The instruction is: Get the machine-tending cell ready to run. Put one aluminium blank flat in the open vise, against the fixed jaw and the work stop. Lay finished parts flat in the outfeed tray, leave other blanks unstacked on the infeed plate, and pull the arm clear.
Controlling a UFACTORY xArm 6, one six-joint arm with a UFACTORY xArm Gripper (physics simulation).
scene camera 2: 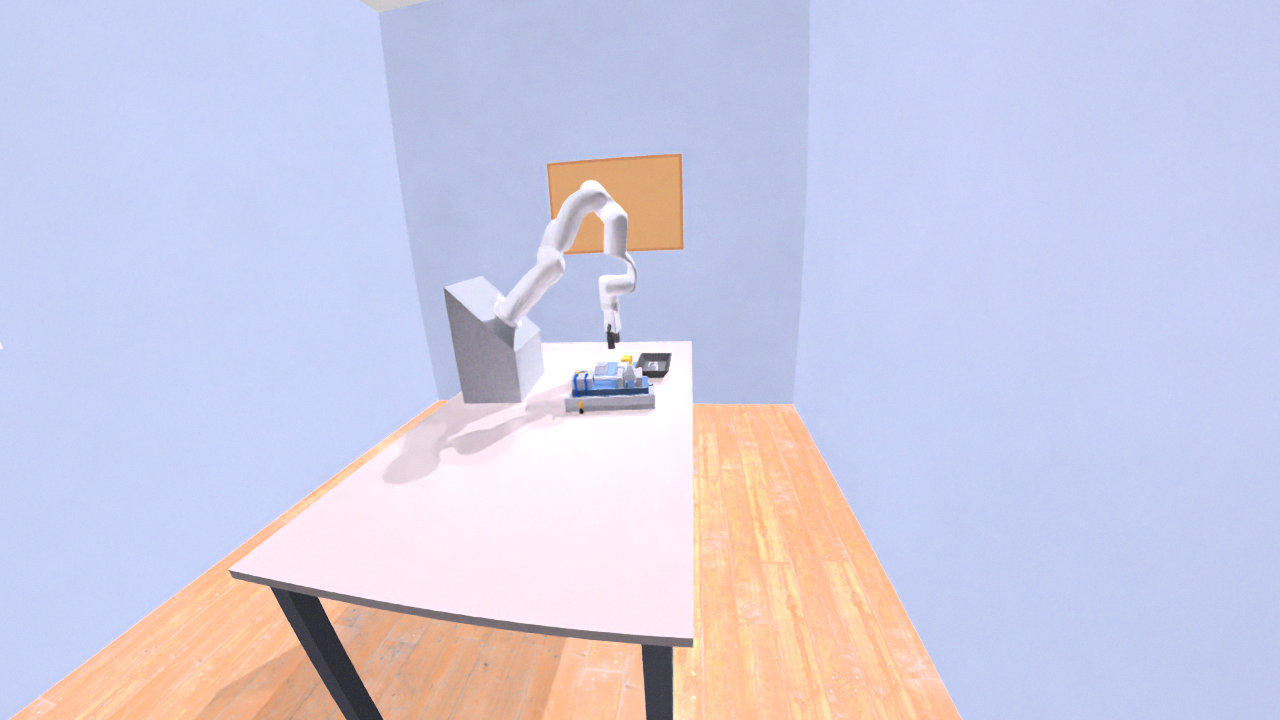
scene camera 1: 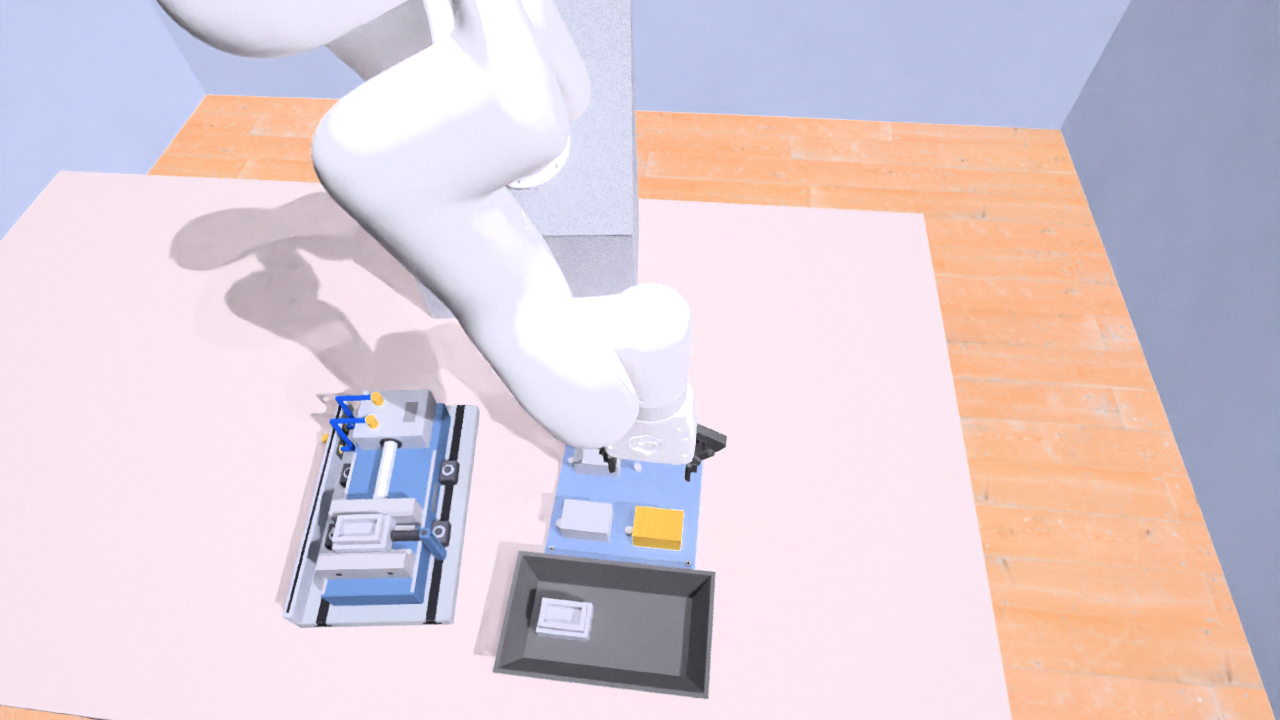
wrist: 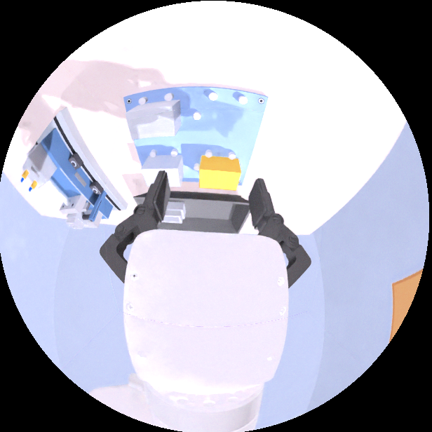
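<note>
My gripper is open and empty, above the infeed plate. On the plate, one grey blank lies at the rear left, partly hidden in scene camera 1; another grey blank lies at the front left. A yellow block lies at the front right. They are unstacked. A part with a recessed pocket sits between the jaws of the vise. A similar part lies flat in the outfeed tray.
Blue nozzles with orange tips stand at the vise's rear left. A blue handle sticks out at the vise's right side. White pegs stand on the infeed plate. The grey arm pedestal stands behind.
</note>
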